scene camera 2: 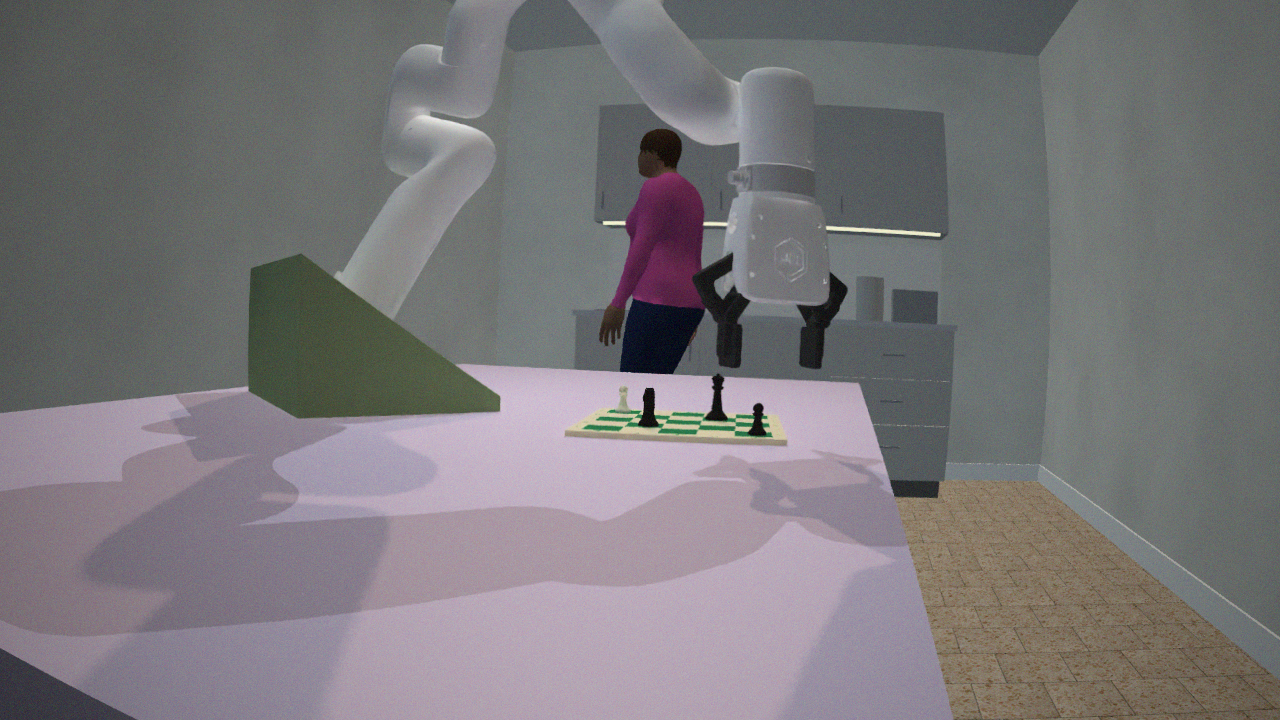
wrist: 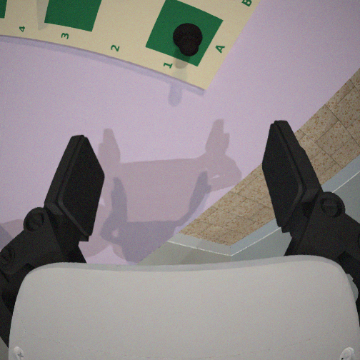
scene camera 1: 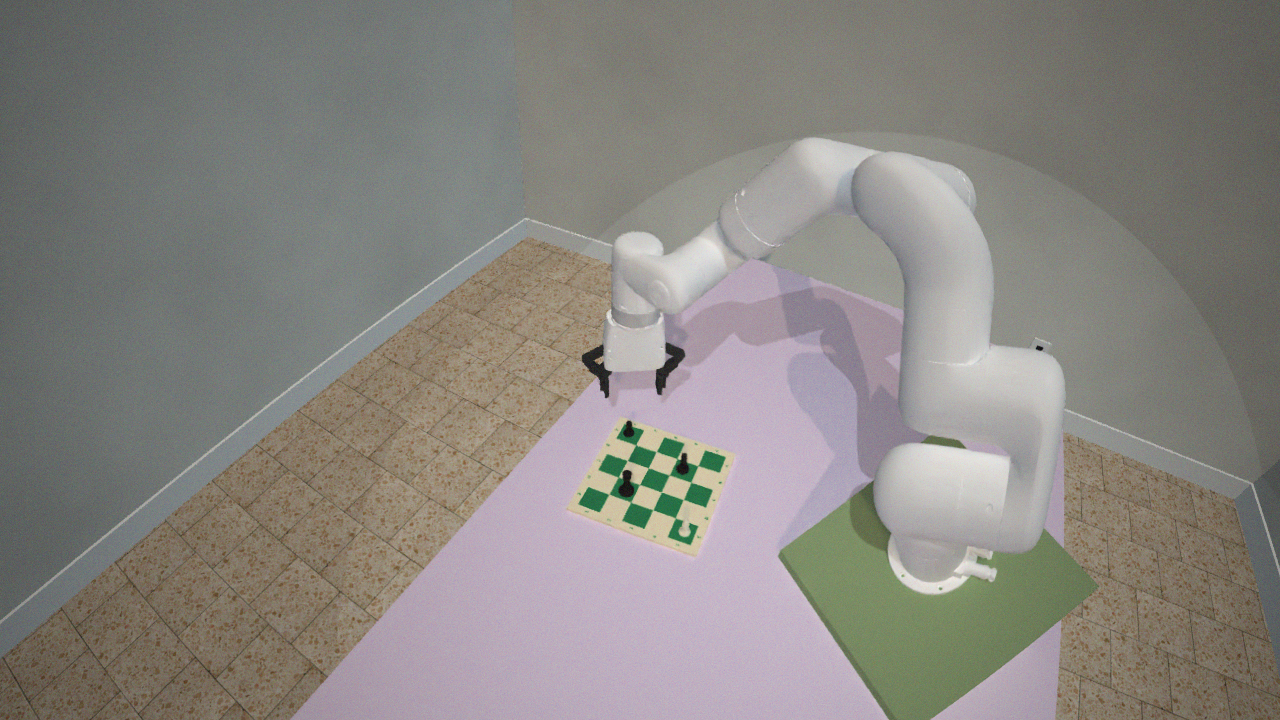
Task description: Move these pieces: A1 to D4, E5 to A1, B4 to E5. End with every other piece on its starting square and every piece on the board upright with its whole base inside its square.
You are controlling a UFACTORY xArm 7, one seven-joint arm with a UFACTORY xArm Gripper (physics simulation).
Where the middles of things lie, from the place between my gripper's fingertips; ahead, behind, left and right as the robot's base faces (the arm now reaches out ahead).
Now: hand 20 mm past the black pawn (wrist: 187, 36), 30 mm to the right of it and 50 mm above it. The rest, counted from my hand: chessboard (scene camera 1: 663, 499) 110 mm behind, 90 mm to the left, 70 mm below.
